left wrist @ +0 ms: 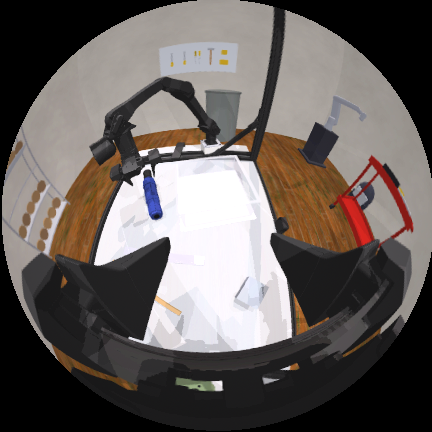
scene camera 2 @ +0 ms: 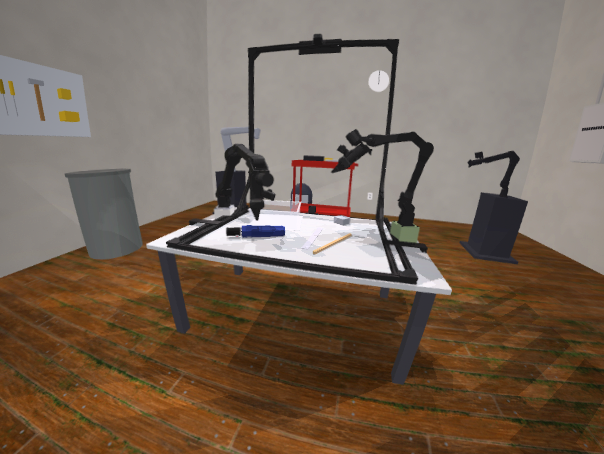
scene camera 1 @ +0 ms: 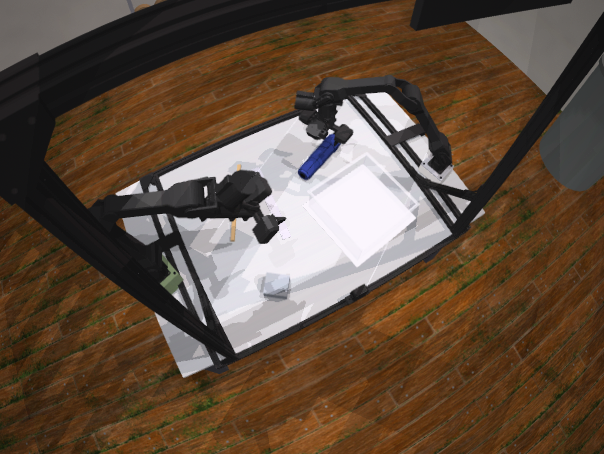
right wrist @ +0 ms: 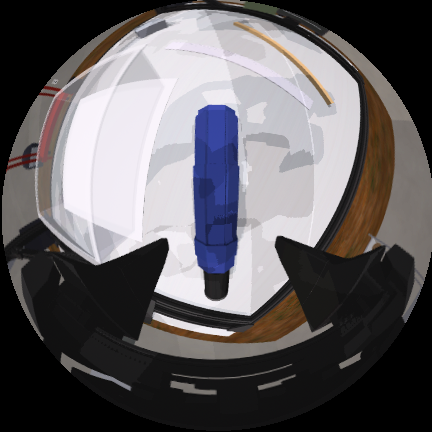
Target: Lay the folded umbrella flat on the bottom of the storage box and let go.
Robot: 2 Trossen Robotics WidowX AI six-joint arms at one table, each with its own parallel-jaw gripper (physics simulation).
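The blue folded umbrella (scene camera 1: 318, 159) (scene camera 2: 263, 231) (left wrist: 152, 196) (right wrist: 216, 190) with a black handle lies on the table beside the box. The clear-walled storage box (scene camera 1: 362, 210) (left wrist: 215, 197) (right wrist: 115, 160) has a white bottom. My right gripper (scene camera 1: 330, 134) (scene camera 2: 256, 217) (left wrist: 143, 180) (right wrist: 222, 242) is open and empty, above the umbrella's handle end and pointing down. In the right wrist view the umbrella lies lengthwise between the fingers' lines. My left gripper (scene camera 2: 334, 171) (left wrist: 220, 240) is open and empty, high above the table at the other side.
An orange stick (scene camera 1: 233, 231) (scene camera 2: 332, 243) (left wrist: 168, 305) (right wrist: 290, 55), a pale strip (left wrist: 187, 259) (right wrist: 260, 72) and a grey block (scene camera 1: 276, 285) (scene camera 2: 342, 220) (left wrist: 251, 292) (right wrist: 151, 29) lie on the table. Black rails edge the table, and black posts rise around it.
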